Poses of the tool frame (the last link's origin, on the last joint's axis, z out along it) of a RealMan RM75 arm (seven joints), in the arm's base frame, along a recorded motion.
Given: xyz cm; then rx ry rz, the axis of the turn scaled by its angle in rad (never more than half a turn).
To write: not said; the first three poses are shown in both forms.
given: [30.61 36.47 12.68 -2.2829 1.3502 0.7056]
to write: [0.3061 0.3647 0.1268 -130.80 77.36 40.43]
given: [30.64 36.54 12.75 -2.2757 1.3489 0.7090]
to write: [0.3064 0.3654 0.1275 -130.39 77.29 40.62]
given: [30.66 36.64 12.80 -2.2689 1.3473 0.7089]
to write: [0.3066 0.3664 0.1280 -130.00 77.19 40.62]
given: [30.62 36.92 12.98 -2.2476 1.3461 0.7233]
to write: [0.3062 0.3692 0.1298 -128.78 77.13 41.44]
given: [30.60 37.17 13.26 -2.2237 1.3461 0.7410]
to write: [0.3060 0.3717 0.1326 -127.41 77.13 42.46]
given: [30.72 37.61 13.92 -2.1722 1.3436 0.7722]
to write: [0.3072 0.3761 0.1392 -124.46 76.98 44.24]
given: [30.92 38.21 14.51 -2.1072 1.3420 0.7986]
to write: [0.3092 0.3821 0.1451 -120.73 76.89 45.76]
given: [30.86 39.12 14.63 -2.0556 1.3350 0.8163]
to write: [0.3086 0.3912 0.1463 -117.78 76.49 46.77]
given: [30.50 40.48 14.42 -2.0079 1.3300 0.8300]
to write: [0.3050 0.4048 0.1442 -115.04 76.20 47.56]
